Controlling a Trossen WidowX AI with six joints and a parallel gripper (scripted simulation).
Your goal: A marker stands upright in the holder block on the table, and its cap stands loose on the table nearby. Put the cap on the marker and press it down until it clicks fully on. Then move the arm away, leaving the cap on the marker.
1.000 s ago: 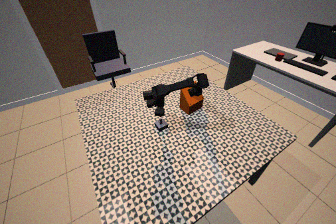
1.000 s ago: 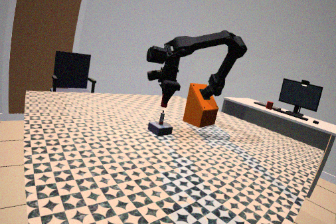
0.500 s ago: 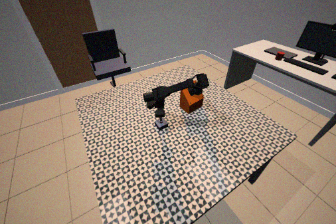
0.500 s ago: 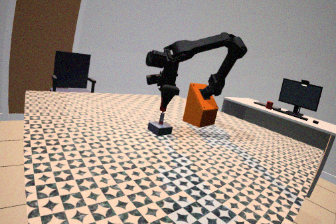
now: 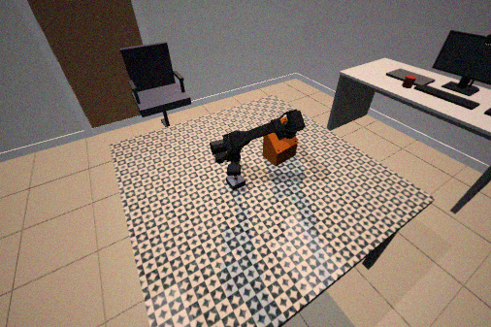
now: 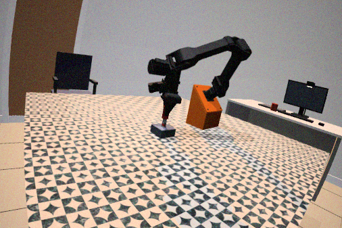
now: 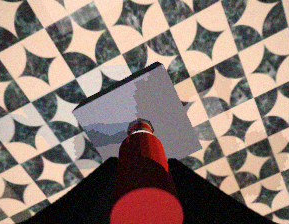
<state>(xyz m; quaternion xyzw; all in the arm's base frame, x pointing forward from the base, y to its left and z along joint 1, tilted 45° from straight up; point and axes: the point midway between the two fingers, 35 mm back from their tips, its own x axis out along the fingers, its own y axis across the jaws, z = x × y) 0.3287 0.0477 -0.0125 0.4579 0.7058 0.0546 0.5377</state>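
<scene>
Now: the dark holder block 7 cm below my gripper tip. Round my gripper tip: red cap: 1 cm above.
</scene>
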